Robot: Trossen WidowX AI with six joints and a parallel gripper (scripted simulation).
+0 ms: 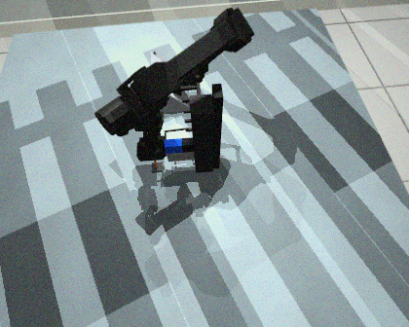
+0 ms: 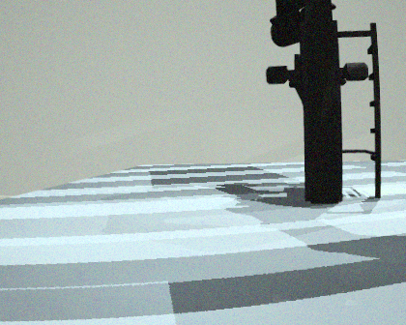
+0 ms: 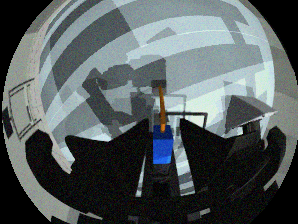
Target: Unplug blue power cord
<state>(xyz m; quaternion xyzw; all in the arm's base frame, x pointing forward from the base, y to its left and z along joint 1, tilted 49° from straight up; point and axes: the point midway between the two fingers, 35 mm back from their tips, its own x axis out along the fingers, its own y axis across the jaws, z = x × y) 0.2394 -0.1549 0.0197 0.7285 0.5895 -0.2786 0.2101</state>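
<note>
The blue plug is 1 cm ahead of my gripper tip, 6 cm to the left of it and 1 cm below it.
</note>
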